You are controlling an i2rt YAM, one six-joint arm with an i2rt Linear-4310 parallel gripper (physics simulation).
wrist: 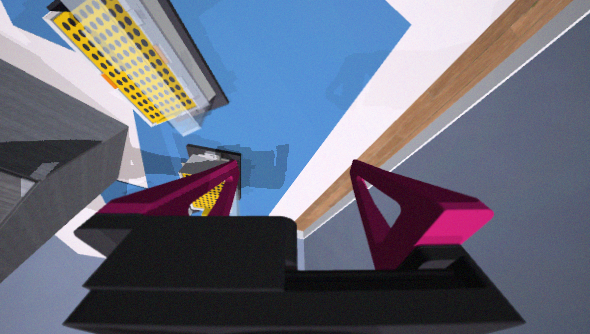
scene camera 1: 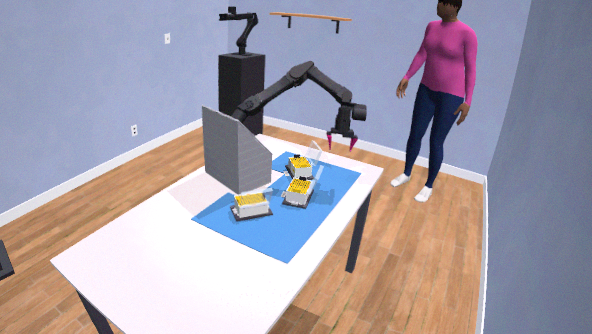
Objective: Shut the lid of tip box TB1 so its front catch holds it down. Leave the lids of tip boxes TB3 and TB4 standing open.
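Frame: origin at the arm's base, x ahead, y left, z up, level; metres.
Where they show: gripper, between the fingertips: (wrist: 294,166) (scene camera 1: 340,150); arm's base, origin of its link: (scene camera 1: 232,125).
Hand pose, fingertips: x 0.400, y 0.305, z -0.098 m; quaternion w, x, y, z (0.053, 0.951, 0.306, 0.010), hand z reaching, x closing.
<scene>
Each offset is from my fingertips to the centre of the thing. "*": to the spot under its first point. Level surfaces: height alone.
Three white tip boxes with yellow racks stand on a blue mat @(0.161 m down) (scene camera 1: 270,235) (wrist: 290,65): a front one @(* 0.079 m back, 0.509 m right, 0.092 m down) (scene camera 1: 252,207), a middle one @(0.057 m back, 0.251 m right, 0.127 m down) (scene camera 1: 297,196) and a rear one @(* 0.139 m back, 0.105 m right, 0.100 m down) (scene camera 1: 300,169). Their clear lids stand open, the rear lid @(* 0.140 m back, 0.001 m left, 0.057 m down) (scene camera 1: 314,152) and middle lid @(* 0.034 m ahead, 0.225 m right, 0.018 m down) (scene camera 1: 319,173) steeply. The labels are unreadable, so I cannot tell which is TB1. In the wrist view one tip box @(0.178 m back, 0.062 m right, 0.096 m down) (wrist: 100,62) lies at the upper left, its clear lid seen across the rack; another tip box @(* 0.078 m back, 0.195 m right, 0.133 m down) (wrist: 205,163) is partly hidden behind the left finger. My gripper (scene camera 1: 341,150) (wrist: 294,166) is open and empty, above and right of the boxes.
A tall grey angled block (scene camera 1: 225,150) (wrist: 60,115) stands left of the mat, near the boxes. The white table's @(0.164 m down) (scene camera 1: 150,260) right edge runs beside the mat. A second arm (scene camera 1: 245,35) on a black pedestal (scene camera 1: 241,80) and a person (scene camera 1: 447,60) stand beyond the table.
</scene>
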